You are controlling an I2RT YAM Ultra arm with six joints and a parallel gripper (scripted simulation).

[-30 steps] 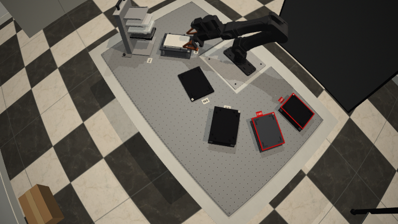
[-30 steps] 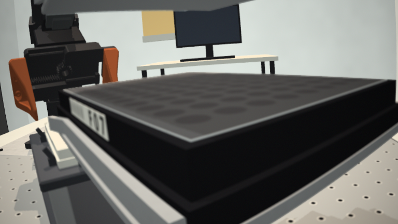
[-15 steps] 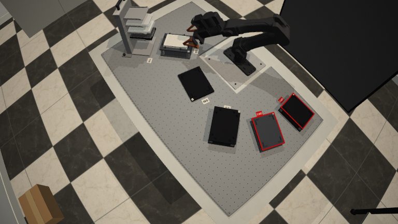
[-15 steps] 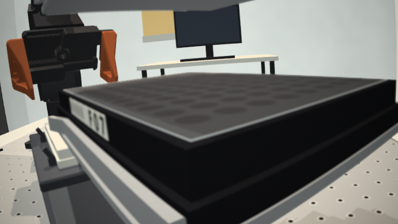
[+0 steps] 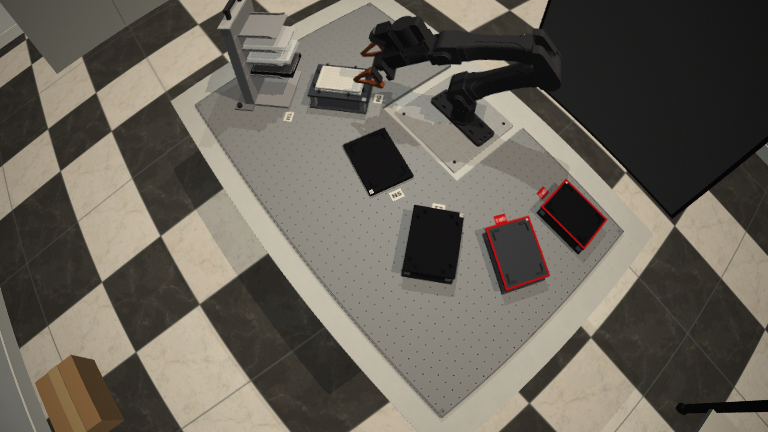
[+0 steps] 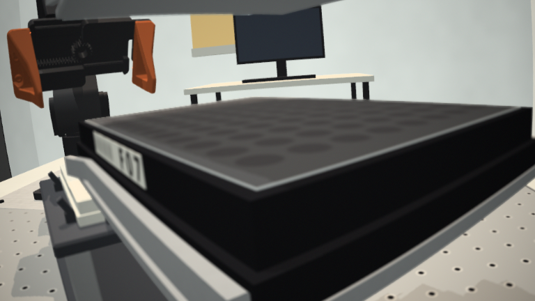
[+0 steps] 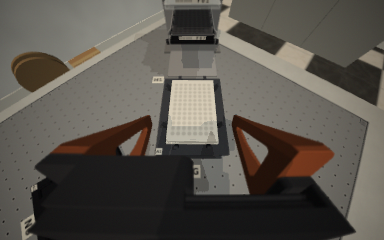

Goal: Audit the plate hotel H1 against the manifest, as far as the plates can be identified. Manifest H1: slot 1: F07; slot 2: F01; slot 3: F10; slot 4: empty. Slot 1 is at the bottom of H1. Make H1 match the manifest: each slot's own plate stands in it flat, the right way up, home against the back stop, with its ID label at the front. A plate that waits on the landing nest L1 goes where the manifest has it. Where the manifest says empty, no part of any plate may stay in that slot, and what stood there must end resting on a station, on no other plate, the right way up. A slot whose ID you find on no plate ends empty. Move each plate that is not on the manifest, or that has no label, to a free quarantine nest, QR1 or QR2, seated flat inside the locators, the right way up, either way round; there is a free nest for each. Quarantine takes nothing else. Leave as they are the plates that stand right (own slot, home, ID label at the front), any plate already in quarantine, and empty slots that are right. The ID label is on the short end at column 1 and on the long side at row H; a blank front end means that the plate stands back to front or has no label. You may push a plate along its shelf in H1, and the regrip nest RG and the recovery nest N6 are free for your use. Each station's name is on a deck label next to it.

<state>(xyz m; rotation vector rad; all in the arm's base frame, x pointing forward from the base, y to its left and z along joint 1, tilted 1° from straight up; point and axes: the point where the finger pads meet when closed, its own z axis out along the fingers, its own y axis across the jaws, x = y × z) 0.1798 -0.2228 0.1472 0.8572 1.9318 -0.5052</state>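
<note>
The white well plate is 70 mm below my hand, 40 mm to the right of it and 40 mm ahead of it. From my hand the other things lie so: clear plate 180 mm to the right, 160 mm ahead, 40 mm above; black plate 180 mm to the right, 160 mm ahead, 20 mm below; regrip nest RG 80 mm below, 40 mm to the right, 40 mm ahead.
</note>
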